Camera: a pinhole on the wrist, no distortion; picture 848 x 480 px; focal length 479.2 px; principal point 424.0 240.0 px. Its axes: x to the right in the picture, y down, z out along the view. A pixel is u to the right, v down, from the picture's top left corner.
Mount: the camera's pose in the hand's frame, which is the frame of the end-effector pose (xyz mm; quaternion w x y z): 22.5 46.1 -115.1 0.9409 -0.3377 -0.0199 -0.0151
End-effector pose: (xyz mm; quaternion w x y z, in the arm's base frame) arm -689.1 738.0 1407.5 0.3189 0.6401 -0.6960 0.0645
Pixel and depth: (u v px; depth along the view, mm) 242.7 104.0 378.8
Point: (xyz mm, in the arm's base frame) -970.6 769.9 1213.9
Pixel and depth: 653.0 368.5 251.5
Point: -939.9 643.6 1529.1
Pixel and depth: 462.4 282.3 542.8
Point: -1186.0 629.5 1354.8
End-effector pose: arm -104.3 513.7 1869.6 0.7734 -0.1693 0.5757 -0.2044
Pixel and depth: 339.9 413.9 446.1
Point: 52.9 939.9 1727.3
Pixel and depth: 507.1 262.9 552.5
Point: 259.3 826.2 1660.5
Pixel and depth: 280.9 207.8 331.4
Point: 46.9 769.0 1862.5
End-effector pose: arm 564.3 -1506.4 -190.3 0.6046 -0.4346 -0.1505 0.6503
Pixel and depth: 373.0 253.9 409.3
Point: 210.9 -1543.2 -296.1
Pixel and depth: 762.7 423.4 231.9
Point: 402.7 -1391.0 -439.2
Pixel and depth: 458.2 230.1 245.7
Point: 379.4 -1494.5 -300.7
